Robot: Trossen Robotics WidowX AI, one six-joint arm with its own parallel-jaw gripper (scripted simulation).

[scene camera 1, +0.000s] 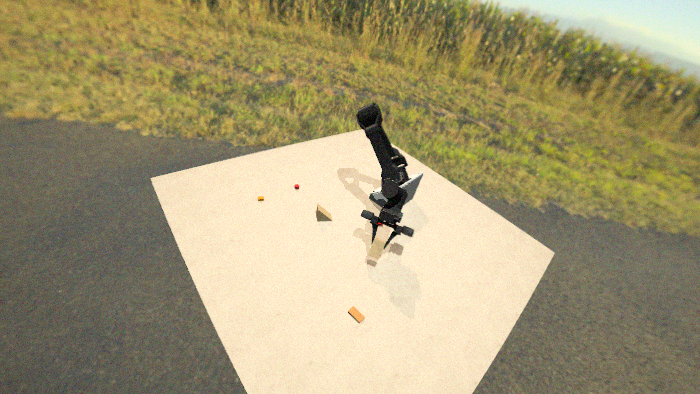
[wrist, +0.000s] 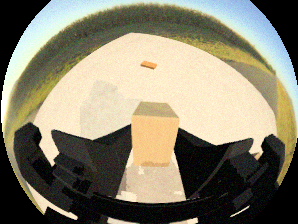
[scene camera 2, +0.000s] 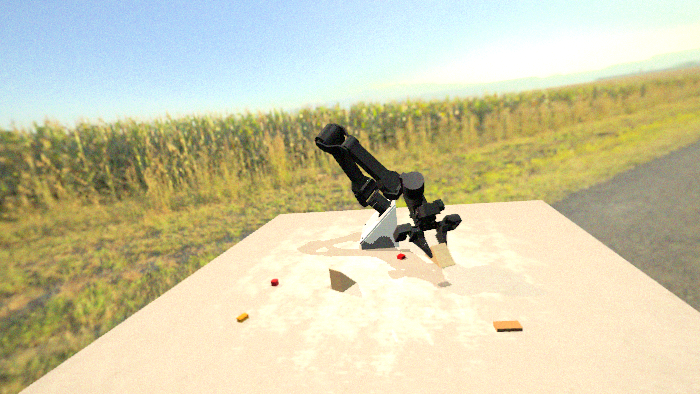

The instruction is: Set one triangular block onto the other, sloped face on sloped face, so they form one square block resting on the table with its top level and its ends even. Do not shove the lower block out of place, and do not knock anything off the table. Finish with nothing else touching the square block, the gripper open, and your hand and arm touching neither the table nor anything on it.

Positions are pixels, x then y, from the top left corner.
Labels:
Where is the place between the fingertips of the gripper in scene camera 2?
At 439, 256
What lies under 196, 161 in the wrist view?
The gripper.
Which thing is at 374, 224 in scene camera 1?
The gripper.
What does the gripper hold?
A tan triangular block.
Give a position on a tan triangular block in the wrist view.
154, 125

